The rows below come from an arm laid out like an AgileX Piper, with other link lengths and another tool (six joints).
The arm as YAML. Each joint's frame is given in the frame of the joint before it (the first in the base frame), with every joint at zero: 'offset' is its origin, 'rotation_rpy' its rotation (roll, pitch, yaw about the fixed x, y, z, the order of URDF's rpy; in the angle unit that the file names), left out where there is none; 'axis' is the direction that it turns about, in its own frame. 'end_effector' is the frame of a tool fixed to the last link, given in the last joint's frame.
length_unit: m
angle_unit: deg
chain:
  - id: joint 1
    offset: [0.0, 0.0, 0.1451]
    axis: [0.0, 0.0, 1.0]
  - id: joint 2
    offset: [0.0, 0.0, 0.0]
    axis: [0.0, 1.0, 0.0]
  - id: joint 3
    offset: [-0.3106, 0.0, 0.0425]
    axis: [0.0, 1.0, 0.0]
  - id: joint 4
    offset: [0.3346, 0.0, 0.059]
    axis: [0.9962, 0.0, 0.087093]
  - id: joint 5
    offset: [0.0, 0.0, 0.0]
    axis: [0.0, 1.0, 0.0]
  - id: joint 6
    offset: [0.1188, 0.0, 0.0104]
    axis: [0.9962, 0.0, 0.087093]
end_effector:
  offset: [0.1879, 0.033, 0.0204]
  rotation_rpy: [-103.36, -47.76, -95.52]
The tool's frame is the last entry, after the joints.
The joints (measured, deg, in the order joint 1, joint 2, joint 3, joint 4, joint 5, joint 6), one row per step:
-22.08 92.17 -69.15 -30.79 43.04 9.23
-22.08 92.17 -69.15 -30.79 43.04 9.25
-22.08 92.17 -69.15 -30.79 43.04 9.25
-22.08 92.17 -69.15 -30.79 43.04 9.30
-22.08 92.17 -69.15 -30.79 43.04 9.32
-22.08 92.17 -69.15 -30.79 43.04 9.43
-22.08 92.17 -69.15 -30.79 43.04 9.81
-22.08 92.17 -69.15 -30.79 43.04 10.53
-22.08 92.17 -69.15 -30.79 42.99 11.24
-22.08 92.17 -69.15 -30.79 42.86 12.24
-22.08 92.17 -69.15 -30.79 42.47 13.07
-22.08 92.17 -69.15 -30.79 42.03 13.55
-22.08 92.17 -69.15 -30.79 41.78 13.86
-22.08 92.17 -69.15 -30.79 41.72 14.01
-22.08 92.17 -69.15 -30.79 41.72 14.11
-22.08 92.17 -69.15 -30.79 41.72 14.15
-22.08 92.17 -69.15 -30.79 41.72 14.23
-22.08 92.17 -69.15 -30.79 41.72 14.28
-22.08 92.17 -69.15 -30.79 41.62 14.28
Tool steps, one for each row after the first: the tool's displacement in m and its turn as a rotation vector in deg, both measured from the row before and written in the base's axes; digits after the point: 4 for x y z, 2 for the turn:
0.0000 0.0000 0.0000 0.01 -0.01 -0.02
0.0000 0.0000 0.0000 0.00 0.00 0.00
0.0000 0.0000 0.0000 0.02 -0.03 -0.04
0.0000 0.0000 0.0000 0.01 -0.01 -0.02
0.0001 0.0000 0.0000 0.04 -0.06 -0.09
0.0002 0.0000 0.0001 0.13 -0.20 -0.30
0.0003 -0.0001 0.0002 0.25 -0.37 -0.56
0.0006 -0.0001 0.0003 0.24 -0.41 -0.53
0.0011 -0.0001 0.0006 0.32 -0.63 -0.72
0.0023 0.0000 0.0011 0.22 -0.76 -0.46
0.0024 0.0001 0.0012 0.09 -0.62 -0.16
0.0014 0.0000 0.0007 0.07 -0.37 -0.12
0.0004 0.0000 0.0002 0.04 -0.13 -0.09
0.0000 0.0000 0.0000 0.04 -0.05 -0.08
0.0000 0.0000 0.0000 0.01 -0.02 -0.03
0.0000 0.0000 0.0000 0.03 -0.04 -0.06
0.0000 0.0000 0.0000 0.02 -0.03 -0.04
0.0005 0.0000 0.0002 -0.02 -0.09 0.05

